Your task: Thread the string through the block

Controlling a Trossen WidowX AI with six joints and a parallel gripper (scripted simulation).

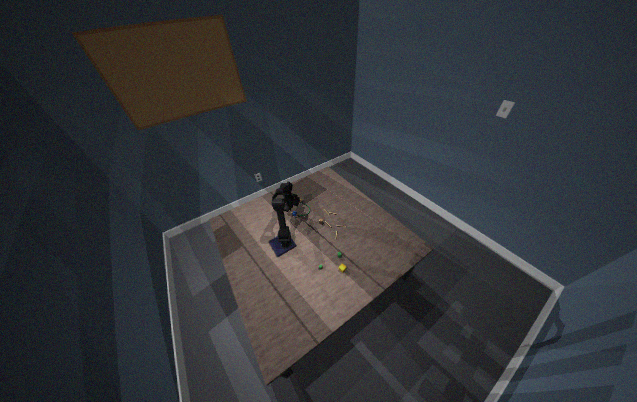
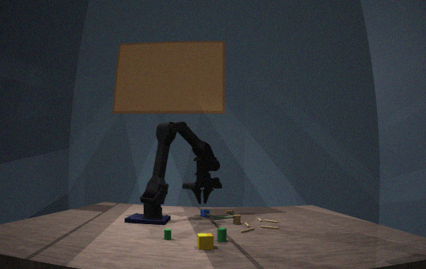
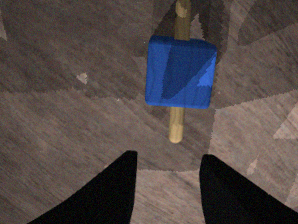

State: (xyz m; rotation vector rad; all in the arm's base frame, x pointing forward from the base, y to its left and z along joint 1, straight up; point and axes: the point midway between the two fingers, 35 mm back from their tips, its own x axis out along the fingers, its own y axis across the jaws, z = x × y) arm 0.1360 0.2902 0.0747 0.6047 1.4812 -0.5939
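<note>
The blue block is 2 cm ahead of my gripper tip, 2 cm to the right of it and 4 cm below it. Round my gripper tip: thin wooden stick: 3 cm ahead, 3 cm to the right, 4 cm below; tan wooden cylinder: 19 cm ahead, 20 cm to the right, 4 cm below; round wooden button: 11 cm ahead, 12 cm to the left, 5 cm below.
</note>
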